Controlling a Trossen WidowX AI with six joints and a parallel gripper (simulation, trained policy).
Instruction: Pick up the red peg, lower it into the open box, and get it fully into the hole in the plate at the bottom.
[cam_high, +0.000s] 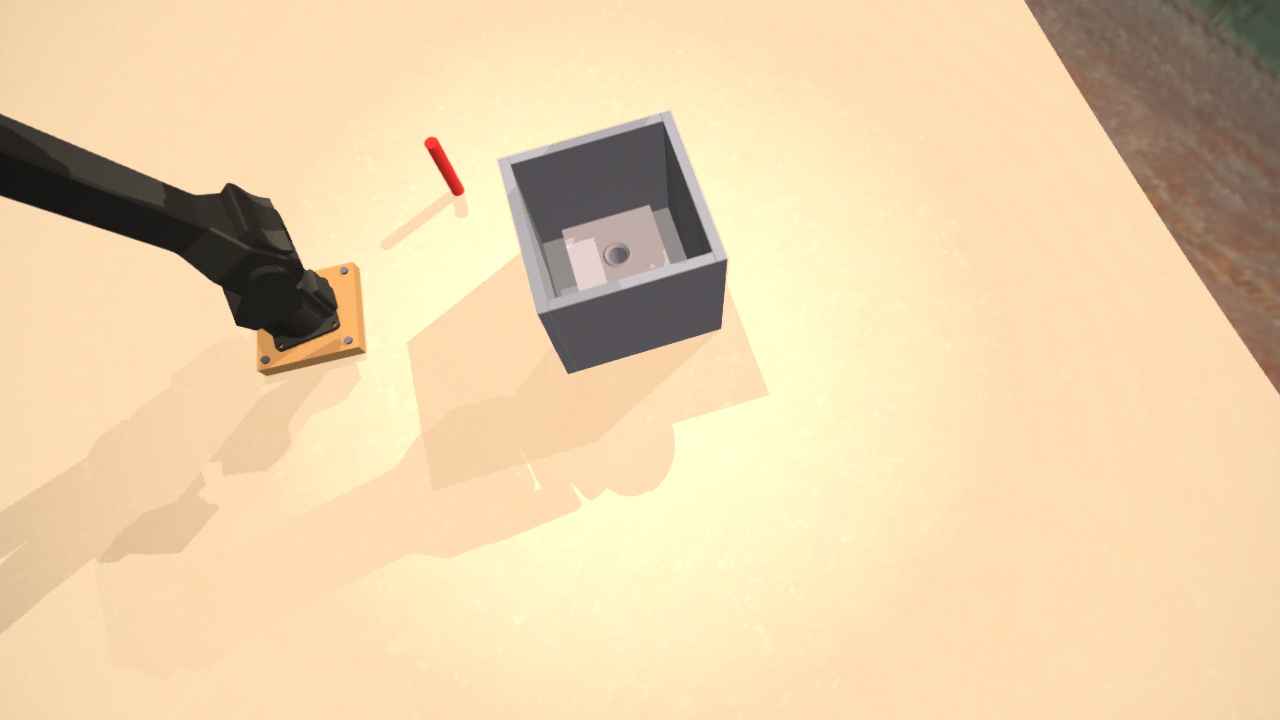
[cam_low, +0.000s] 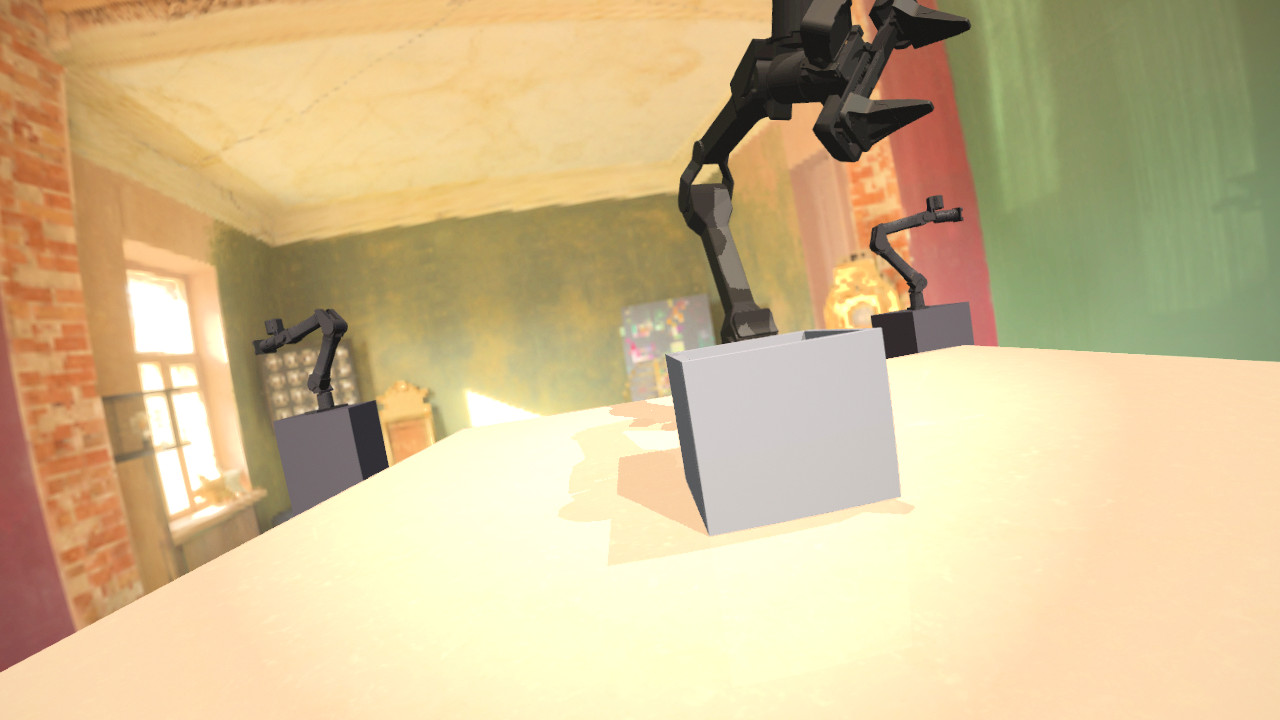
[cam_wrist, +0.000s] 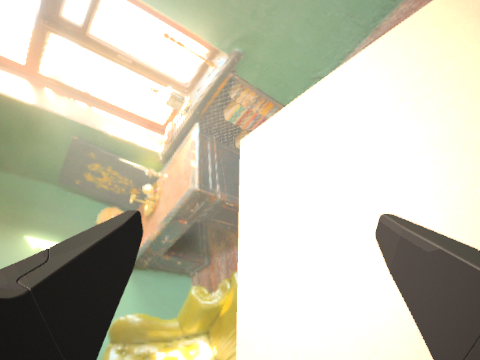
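The red peg lies 19 cm behind my gripper tip, 1 cm to the right of it and 32 cm below it. Also, from my gripper tip: pale plate: 7 cm behind, 20 cm to the right, 31 cm below.
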